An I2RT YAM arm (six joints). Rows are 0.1 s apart.
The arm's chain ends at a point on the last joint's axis. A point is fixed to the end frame.
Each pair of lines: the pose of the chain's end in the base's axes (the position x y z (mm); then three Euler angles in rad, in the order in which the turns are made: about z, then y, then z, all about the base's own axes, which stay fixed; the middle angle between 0 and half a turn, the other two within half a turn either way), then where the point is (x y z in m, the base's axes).
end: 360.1 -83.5 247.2 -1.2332 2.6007 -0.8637
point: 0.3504 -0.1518 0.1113
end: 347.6 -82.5 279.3 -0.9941 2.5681 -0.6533
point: 0.3537 -0.1412 0.1388
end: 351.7 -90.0 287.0 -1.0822 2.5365 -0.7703
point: 0.3539 -0.1569 0.1501
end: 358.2 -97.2 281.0 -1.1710 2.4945 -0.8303
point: 0.3602 -0.1730 0.1488
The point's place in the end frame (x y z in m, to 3 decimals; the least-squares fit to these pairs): 0.059 0.012 0.140
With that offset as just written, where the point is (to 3 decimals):
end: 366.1 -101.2 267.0 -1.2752 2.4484 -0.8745
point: 0.369 -0.187 0.141
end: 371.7 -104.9 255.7 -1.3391 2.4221 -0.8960
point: 0.375 -0.196 0.134
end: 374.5 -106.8 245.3 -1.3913 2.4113 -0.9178
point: 0.377 -0.202 0.126
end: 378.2 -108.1 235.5 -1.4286 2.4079 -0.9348
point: 0.379 -0.205 0.118
